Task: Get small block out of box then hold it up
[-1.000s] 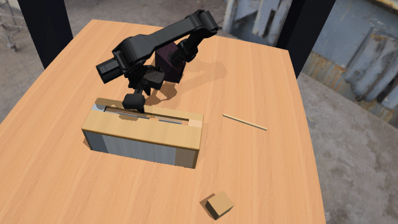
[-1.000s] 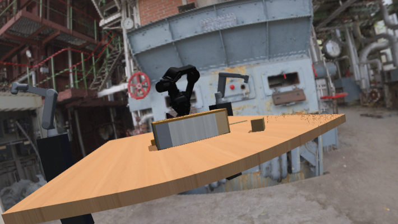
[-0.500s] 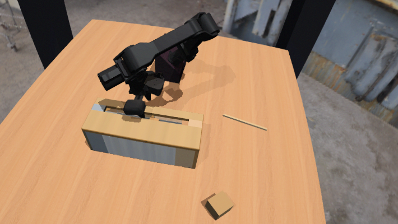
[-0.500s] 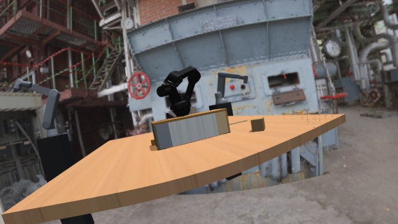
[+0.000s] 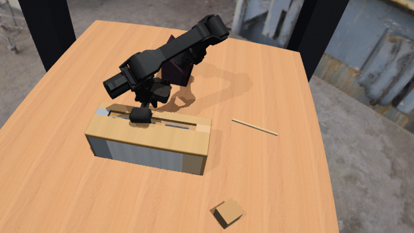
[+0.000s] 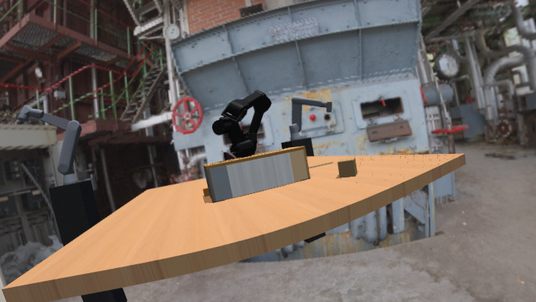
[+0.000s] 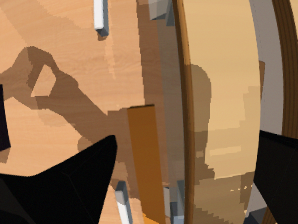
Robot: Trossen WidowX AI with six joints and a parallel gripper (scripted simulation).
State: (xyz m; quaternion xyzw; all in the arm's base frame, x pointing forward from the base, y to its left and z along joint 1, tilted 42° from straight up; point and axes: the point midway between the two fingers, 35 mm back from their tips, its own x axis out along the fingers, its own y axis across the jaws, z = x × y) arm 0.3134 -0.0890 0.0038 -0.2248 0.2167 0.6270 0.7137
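Now: gripper tip 40 mm short of the box, 30 mm above it and 10 mm to the right of it. From my gripper tip the other things lie so: thin stick (390 mm to the left, 90 mm below, 80 mm behind); tan block (50 mm ahead, 30 mm to the left).
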